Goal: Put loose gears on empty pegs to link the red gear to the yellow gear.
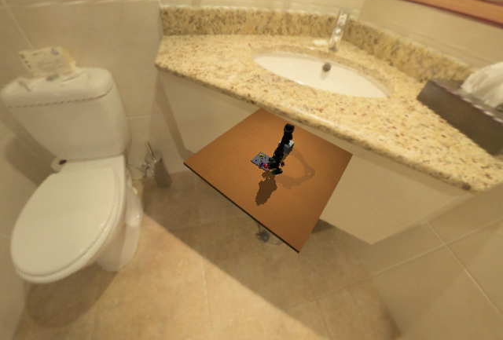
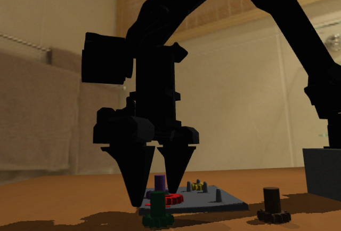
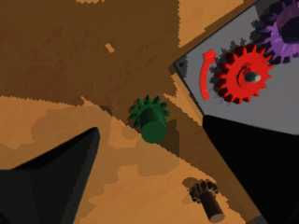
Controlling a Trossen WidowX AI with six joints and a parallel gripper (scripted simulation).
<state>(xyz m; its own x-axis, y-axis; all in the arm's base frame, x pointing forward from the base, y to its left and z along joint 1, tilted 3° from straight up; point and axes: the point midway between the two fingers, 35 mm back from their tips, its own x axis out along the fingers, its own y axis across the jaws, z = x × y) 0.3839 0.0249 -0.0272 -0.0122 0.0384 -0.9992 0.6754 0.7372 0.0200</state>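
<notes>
My gripper tip is now 10 mm above the green gear. The rest, counted from my gripper tip: red arrow 10 mm behind, 70 mm to the right, 20 mm below; purple gear 30 mm behind, 140 mm to the right, 10 mm below; red gear 40 mm behind, 90 mm to the right, 10 mm below.
</notes>
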